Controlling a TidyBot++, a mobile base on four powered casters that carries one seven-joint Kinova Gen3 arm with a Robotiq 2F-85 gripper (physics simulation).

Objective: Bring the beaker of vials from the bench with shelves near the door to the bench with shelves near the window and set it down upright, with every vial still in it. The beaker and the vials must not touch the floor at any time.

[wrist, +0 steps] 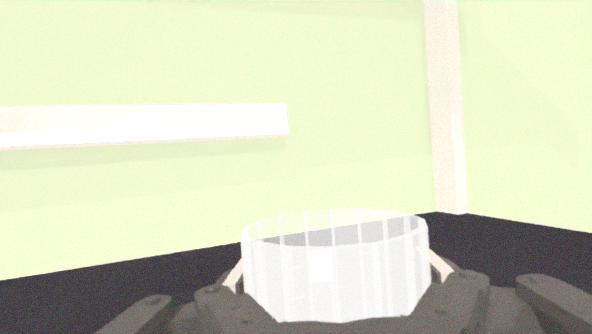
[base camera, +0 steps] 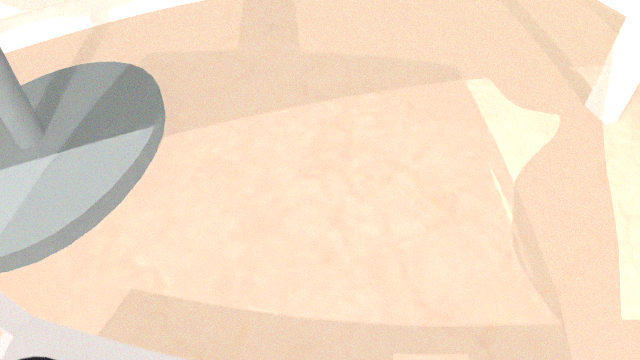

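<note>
The clear beaker [wrist: 370,280] stands upright in the lower middle of the wrist view, with its open rim and a small white label patch showing. The gripper [wrist: 337,270] is shut on the beaker, with one finger pad against each side of the glass. The black bench top [wrist: 125,280] shows behind and to both sides of the beaker. The beaker's lower part is hidden behind the gripper. The vials do not show in either view. The beaker and gripper do not show in the base view.
A white shelf [wrist: 145,120] crosses the green wall [wrist: 325,55] at left, and a pale upright post [wrist: 445,110] stands at the right. In the base view, a grey round foot [base camera: 110,165] with a post is at the left and a white leg [base camera: 617,75] at the upper right.
</note>
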